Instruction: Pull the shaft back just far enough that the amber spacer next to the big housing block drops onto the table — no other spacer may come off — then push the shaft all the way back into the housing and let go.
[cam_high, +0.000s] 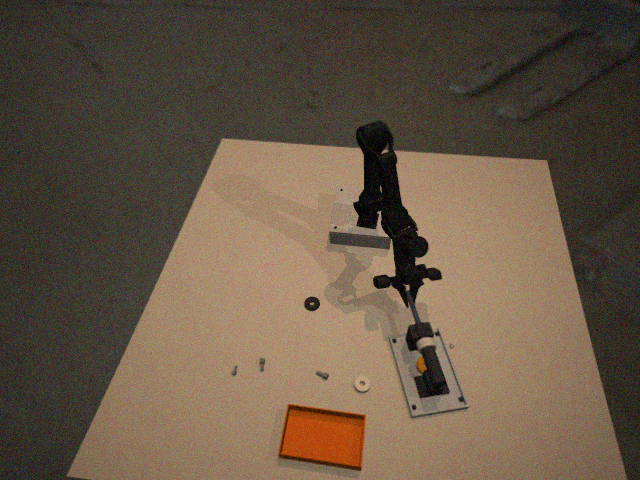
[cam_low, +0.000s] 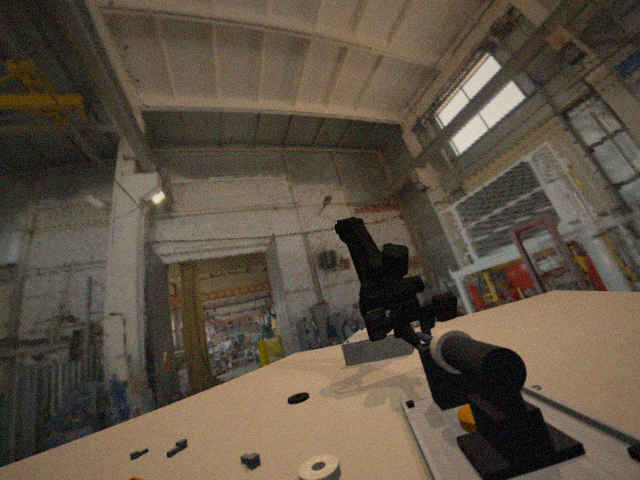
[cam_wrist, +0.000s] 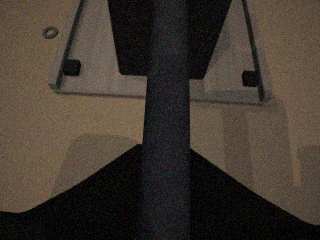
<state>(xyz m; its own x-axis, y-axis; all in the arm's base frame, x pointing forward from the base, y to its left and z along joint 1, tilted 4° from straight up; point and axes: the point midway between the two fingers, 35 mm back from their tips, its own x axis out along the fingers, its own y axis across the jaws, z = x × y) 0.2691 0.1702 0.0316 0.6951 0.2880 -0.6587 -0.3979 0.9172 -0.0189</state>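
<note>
My gripper tip is 50 mm short of the dark shaft, 20 mm to the right of it and 20 mm below it. From my gripper tip the other things lie so: orange tray 390 mm ahead, 160 mm to the right, 50 mm below; then white spacer 120 mm ahead, 50 mm to the left, 20 mm above; then amber spacer 150 mm ahead, 60 mm to the left, 40 mm below.
</note>
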